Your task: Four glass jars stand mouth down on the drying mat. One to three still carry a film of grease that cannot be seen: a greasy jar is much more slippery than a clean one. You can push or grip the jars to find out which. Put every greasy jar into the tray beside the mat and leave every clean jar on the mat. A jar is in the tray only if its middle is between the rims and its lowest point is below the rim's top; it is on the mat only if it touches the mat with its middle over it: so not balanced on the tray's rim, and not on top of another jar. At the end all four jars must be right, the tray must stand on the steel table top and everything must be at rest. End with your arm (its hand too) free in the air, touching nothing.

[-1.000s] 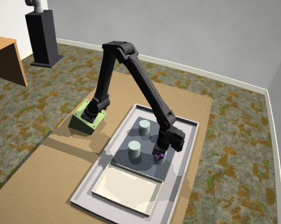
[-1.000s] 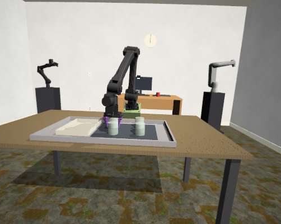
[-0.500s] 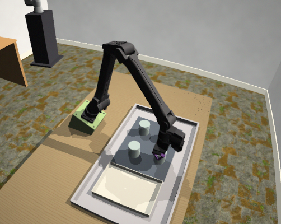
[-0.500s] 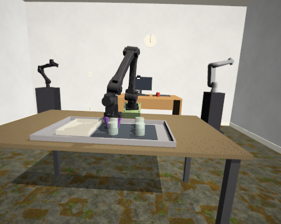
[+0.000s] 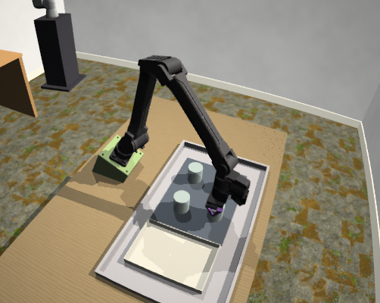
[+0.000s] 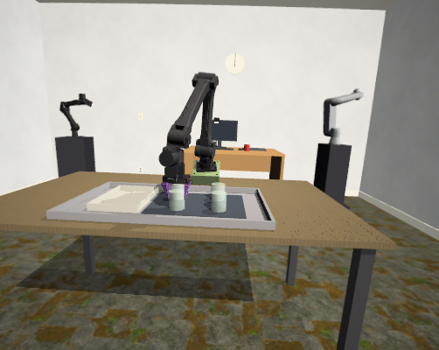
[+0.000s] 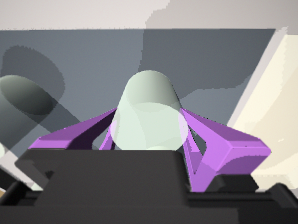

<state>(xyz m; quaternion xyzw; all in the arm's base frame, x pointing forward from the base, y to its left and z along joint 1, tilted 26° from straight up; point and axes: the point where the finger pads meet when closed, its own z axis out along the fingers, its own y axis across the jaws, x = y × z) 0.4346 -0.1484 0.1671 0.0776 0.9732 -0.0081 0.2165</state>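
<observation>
The cream tray is 12 cm behind my hand, 22 cm to the right of it and 4 cm below it. Round my hand: rimmed steel table top: 7 cm behind, 2 cm to the right, 5 cm below; then dark grey drying mat: 7 cm behind, 9 cm to the left, 5 cm below.
</observation>
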